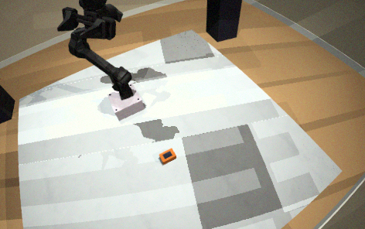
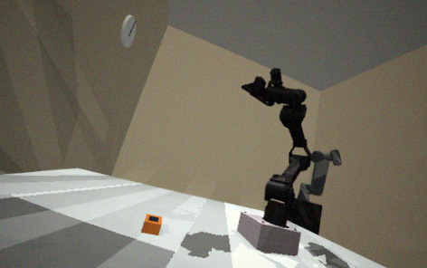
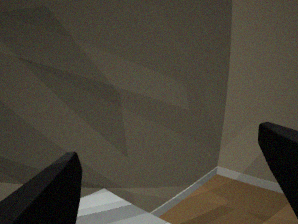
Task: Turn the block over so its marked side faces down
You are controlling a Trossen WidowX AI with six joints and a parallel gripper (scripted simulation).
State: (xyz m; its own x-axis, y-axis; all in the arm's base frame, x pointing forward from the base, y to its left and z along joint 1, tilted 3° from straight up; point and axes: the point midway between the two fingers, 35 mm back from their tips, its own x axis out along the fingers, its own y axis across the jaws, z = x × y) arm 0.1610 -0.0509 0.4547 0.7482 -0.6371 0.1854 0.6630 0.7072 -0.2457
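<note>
Now: gripper tip 20 cm short of the orange block, 16 cm to the right of it and 51 cm above it.
</note>
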